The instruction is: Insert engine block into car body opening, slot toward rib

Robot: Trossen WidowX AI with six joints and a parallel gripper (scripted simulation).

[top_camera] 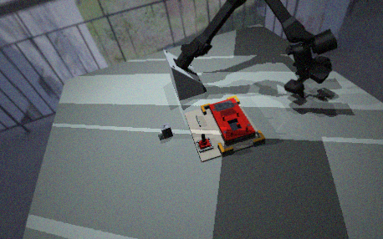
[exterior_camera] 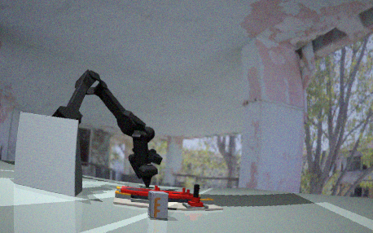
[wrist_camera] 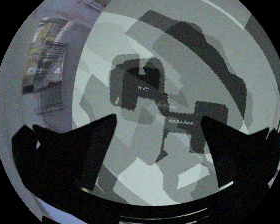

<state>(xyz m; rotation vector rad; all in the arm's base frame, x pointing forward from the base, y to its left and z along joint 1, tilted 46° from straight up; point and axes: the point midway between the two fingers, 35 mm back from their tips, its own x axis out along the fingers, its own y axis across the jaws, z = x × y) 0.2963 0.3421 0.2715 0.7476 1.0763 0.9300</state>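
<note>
Right now my gripper tip is 59 cm to the left of the engine block and 5 cm past it. Round my gripper tip: black post 48 cm to the right, 7 cm ahead, 1 cm above; then light baseplate 38 cm to the right, 1 cm below, 1 cm ahead.
</note>
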